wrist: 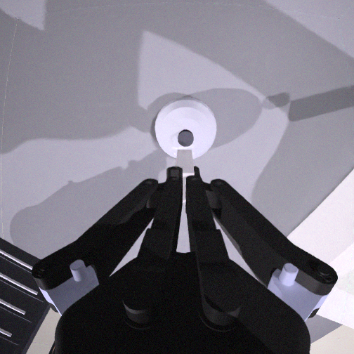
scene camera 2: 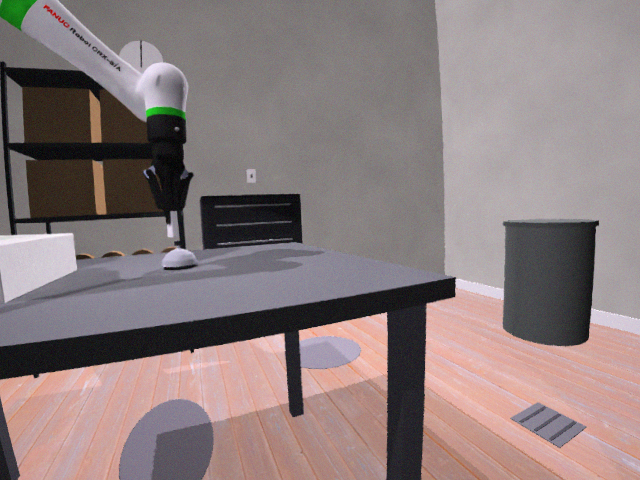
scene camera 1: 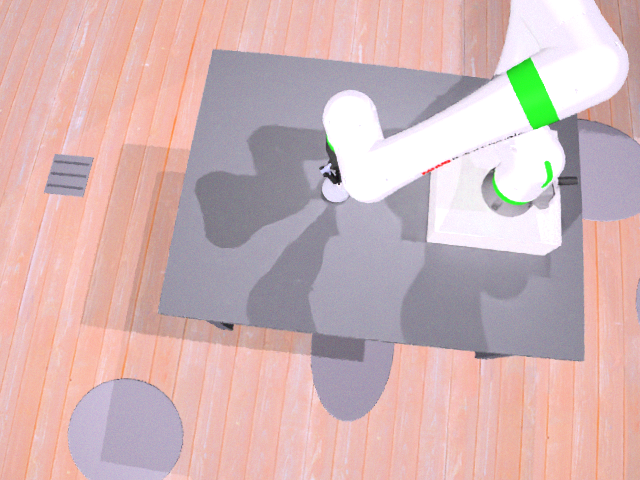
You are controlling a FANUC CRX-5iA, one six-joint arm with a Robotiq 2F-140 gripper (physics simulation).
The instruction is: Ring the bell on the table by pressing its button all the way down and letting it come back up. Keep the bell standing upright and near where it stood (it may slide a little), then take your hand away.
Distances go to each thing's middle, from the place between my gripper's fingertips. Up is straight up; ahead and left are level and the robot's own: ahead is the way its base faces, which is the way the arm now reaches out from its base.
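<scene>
Bell [wrist: 181,113] in sight, my gripper 40 mm above it, 20 mm to the left of it, 10 mm short of it.
</scene>
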